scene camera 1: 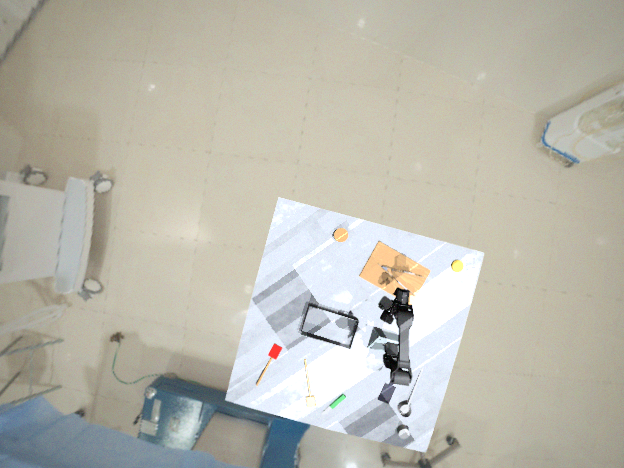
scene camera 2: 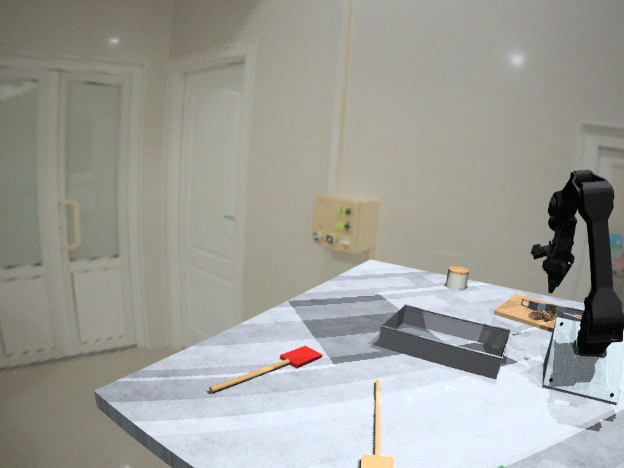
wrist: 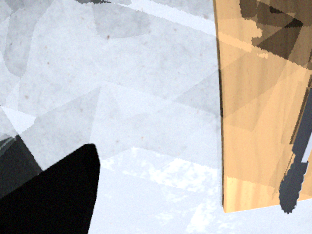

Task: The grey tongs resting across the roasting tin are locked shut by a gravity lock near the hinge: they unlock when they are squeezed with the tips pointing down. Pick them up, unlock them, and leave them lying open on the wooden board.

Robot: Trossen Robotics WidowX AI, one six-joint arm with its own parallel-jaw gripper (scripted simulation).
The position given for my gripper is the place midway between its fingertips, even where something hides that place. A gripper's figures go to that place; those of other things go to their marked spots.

Scene:
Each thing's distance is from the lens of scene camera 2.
my gripper (scene camera 2: 553,289): 1.23 m
red spatula (scene camera 2: 303,355): 0.91 m
wooden board (scene camera 2: 512,309): 1.37 m
grey roasting tin (scene camera 2: 475,347): 1.08 m
The marked spots on the wooden board and the red spatula are 0.74 m apart.

